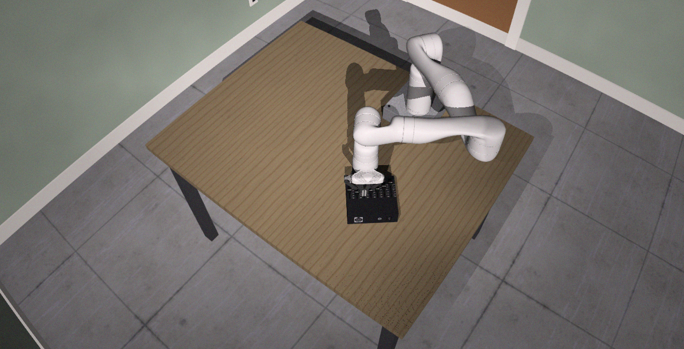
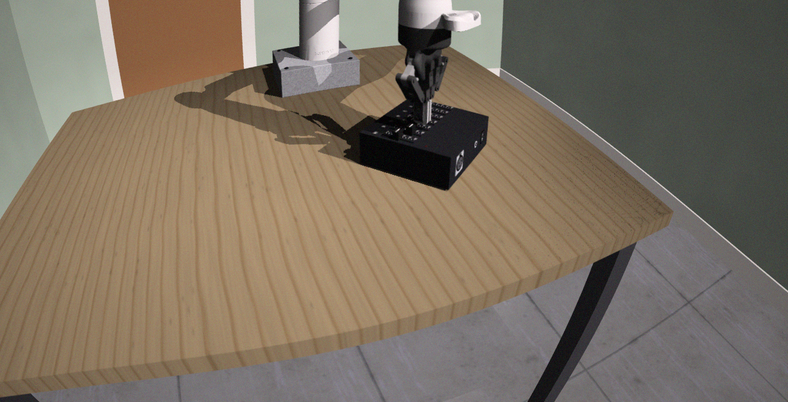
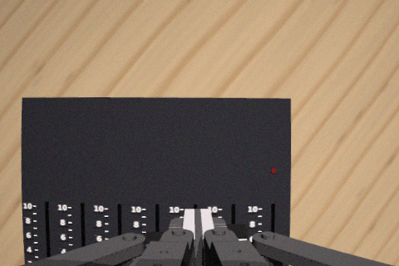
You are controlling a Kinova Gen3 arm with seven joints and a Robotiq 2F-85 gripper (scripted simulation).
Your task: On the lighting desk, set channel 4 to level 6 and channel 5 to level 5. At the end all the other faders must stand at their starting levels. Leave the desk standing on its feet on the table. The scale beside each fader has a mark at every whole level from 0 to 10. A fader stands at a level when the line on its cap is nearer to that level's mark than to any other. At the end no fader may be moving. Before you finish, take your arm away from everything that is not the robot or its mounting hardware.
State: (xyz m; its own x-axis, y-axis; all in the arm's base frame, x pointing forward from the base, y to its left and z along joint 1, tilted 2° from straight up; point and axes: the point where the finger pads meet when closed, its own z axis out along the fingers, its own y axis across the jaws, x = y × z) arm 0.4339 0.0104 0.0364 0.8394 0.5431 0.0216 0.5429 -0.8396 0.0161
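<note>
The channel 5 fader cap lies 20 mm below my hand, 10 mm to the right of it and 10 mm behind it. Also, from my hand: channel 4 fader cap 20 mm below, 20 mm behind, 10 mm to the left.
</note>
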